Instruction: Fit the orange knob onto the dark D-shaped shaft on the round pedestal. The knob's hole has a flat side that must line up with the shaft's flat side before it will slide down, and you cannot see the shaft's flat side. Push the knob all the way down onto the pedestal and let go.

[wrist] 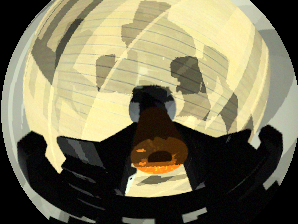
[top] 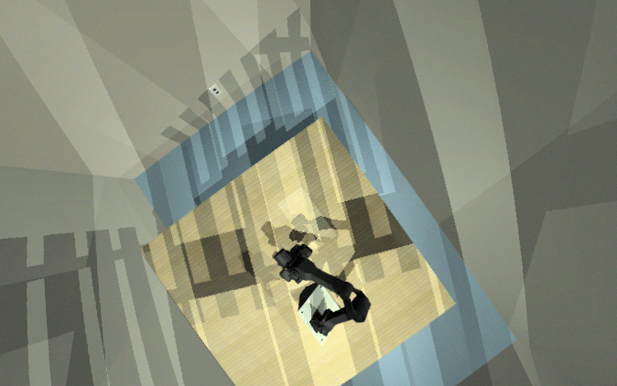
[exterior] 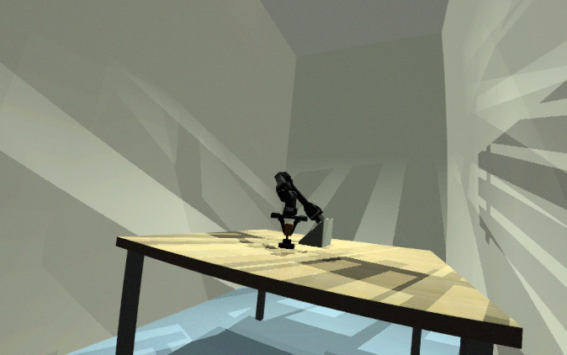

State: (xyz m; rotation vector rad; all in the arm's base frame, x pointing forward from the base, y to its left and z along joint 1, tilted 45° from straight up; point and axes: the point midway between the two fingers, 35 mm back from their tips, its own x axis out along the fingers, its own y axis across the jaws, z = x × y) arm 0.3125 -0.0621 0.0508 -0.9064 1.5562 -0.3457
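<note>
My gripper tip is now 2 cm below the orange knob. From my gripper tip the other things lie so: dark round pedestal (4 cm below).
</note>
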